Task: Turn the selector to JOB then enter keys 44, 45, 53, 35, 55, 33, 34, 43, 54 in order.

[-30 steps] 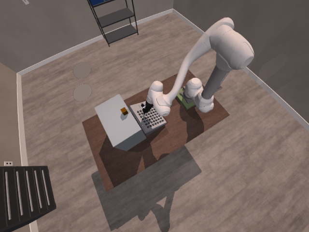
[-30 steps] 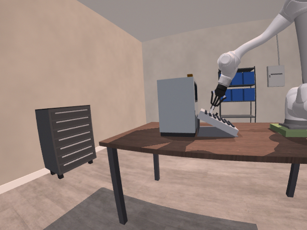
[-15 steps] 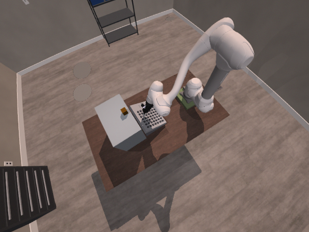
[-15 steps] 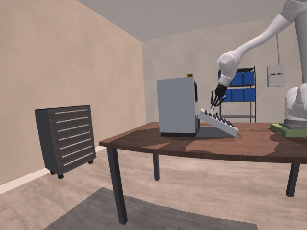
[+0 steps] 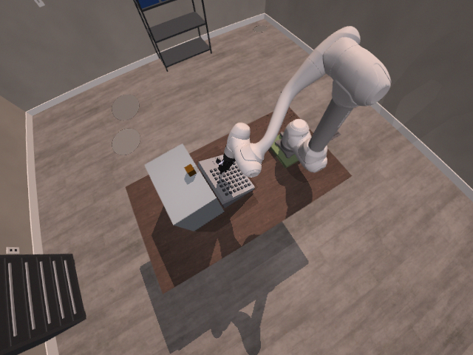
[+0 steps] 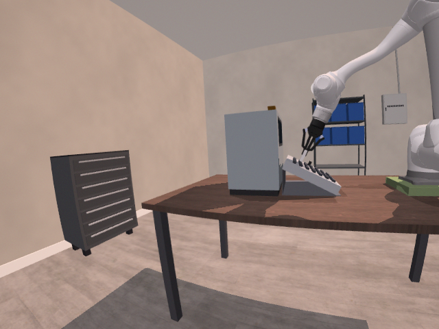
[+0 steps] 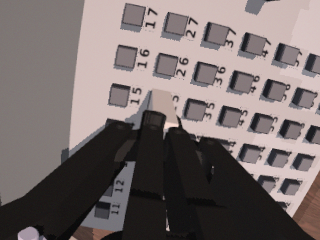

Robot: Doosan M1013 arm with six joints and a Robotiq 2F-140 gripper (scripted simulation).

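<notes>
Right now my hand is 5 cm past the key 44, 3 cm to the right of it and 6 cm above it. Also, from my hand: black selector knob 4 cm behind, 13 cm to the right, 6 cm below; sloped keypad 2 cm behind, 2 cm to the right, 10 cm below.
</notes>
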